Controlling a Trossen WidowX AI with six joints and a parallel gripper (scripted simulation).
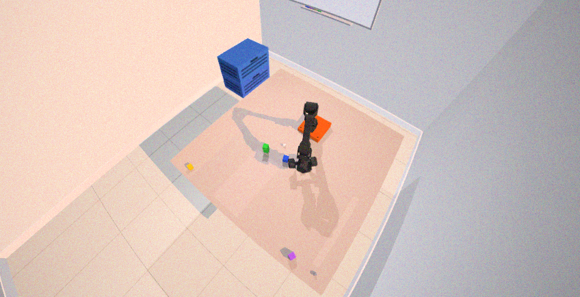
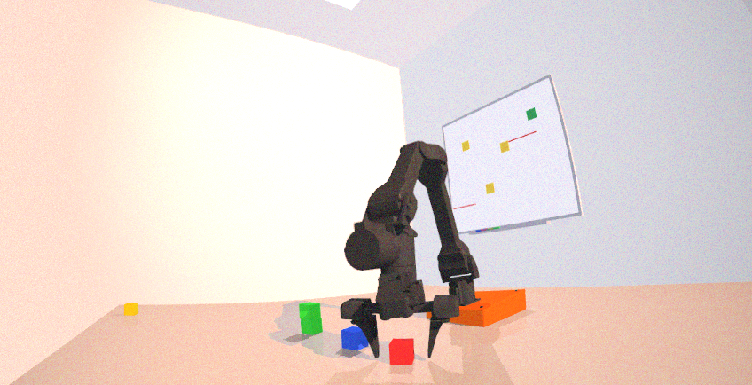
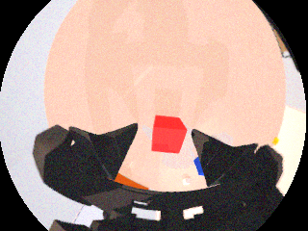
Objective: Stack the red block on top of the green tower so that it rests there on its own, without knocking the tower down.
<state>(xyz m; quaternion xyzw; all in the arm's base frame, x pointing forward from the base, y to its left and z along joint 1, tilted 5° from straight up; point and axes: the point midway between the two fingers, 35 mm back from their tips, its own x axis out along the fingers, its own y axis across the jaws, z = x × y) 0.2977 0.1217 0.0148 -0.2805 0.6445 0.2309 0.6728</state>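
Now: gripper tip 2 cm short of the blue block, 12 cm to the left of it and 1 cm below it. The rest, counted from my gripper tip: red block (1 cm above); tiny white cube (7 cm behind, 20 cm to the right); purple block (49 cm ahead, 27 cm to the left, 1 cm above).
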